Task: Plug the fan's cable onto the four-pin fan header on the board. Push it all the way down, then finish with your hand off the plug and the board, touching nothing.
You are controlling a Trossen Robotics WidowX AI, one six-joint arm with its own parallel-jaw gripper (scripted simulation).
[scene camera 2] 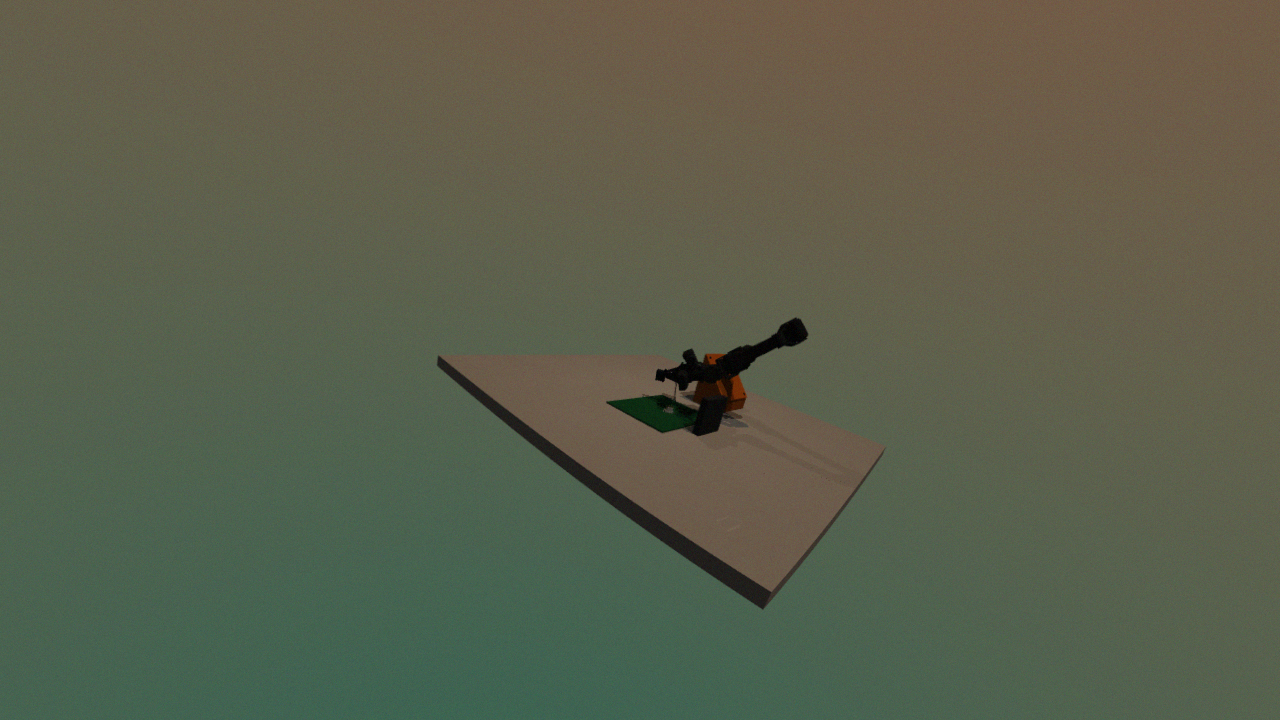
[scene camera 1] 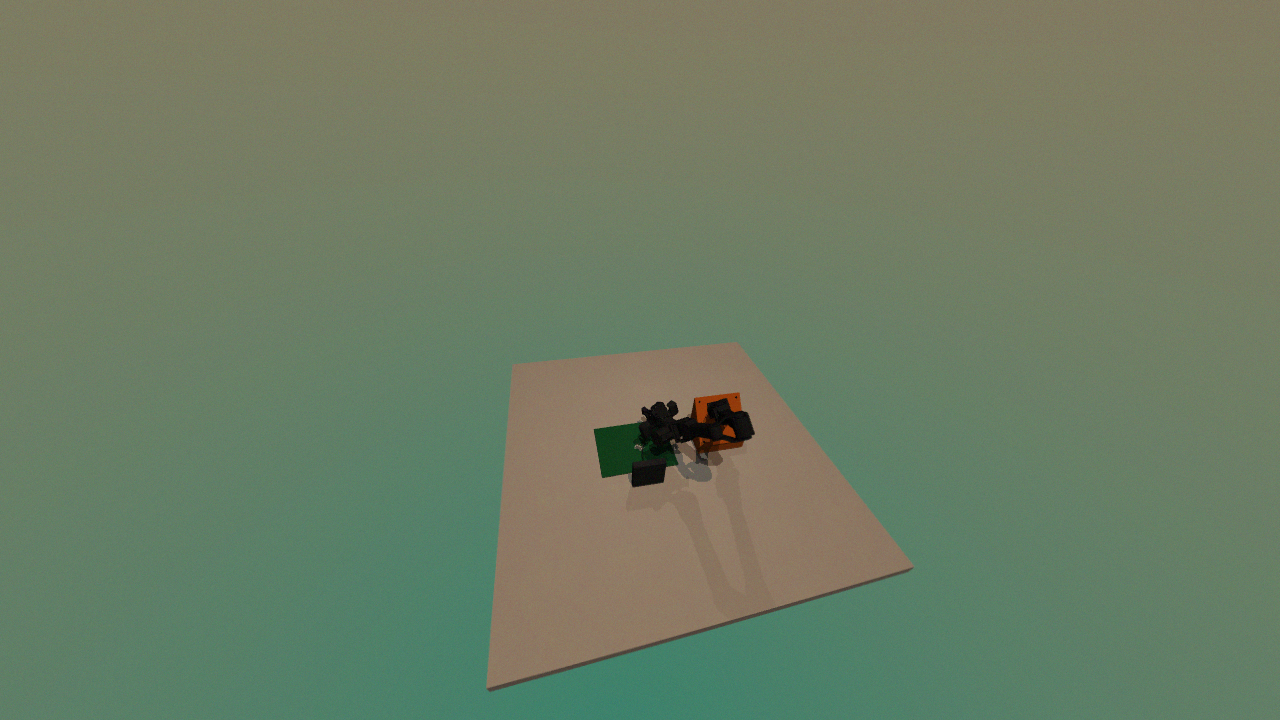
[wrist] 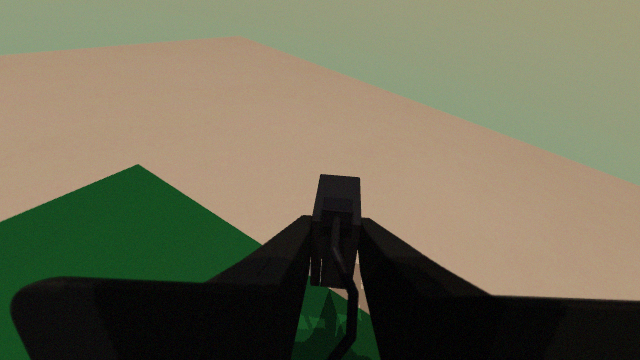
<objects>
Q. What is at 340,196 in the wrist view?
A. A black fan plug.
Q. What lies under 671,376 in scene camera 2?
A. The gripper.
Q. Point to a green board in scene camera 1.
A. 615,445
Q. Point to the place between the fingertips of the gripper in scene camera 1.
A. At 646,412
</objects>
